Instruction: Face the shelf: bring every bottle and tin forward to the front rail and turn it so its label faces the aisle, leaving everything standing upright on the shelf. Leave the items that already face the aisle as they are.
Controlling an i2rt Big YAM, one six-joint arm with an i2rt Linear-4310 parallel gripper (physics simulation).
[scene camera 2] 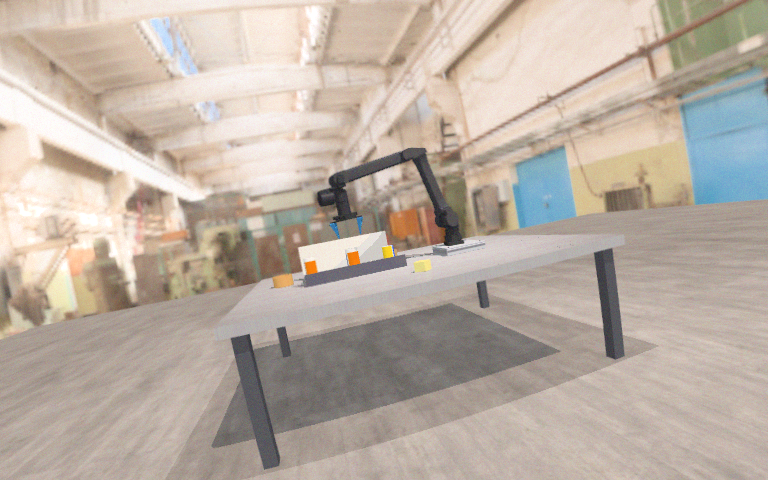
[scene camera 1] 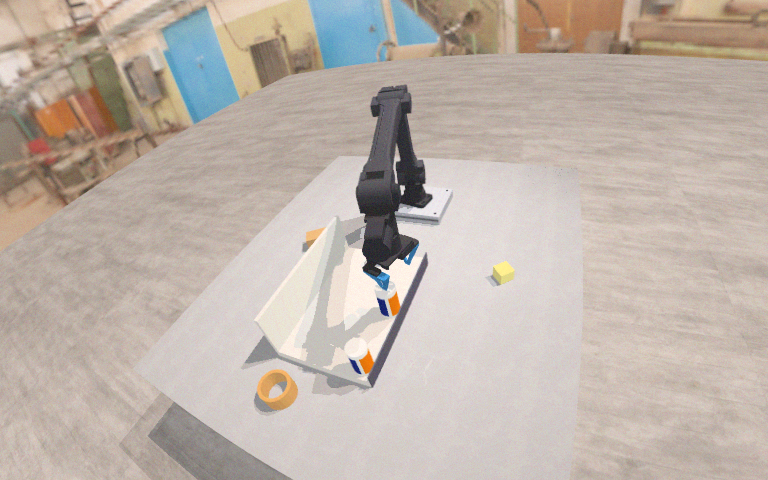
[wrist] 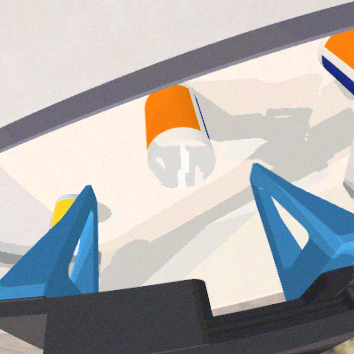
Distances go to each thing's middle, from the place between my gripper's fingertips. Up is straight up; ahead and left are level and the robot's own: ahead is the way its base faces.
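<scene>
The dark front rail (scene camera 2: 356, 270) is 160 mm below my hand and 10 mm to the right of it. As for the shelf back wall (scene camera 1: 278, 318), it is 100 mm below my hand, 300 mm to the right of it and 60 mm ahead of it. The shelf (scene camera 1: 346, 307) is also 100 mm below my hand, and I find it 160 mm to the right and 30 mm ahead.
</scene>
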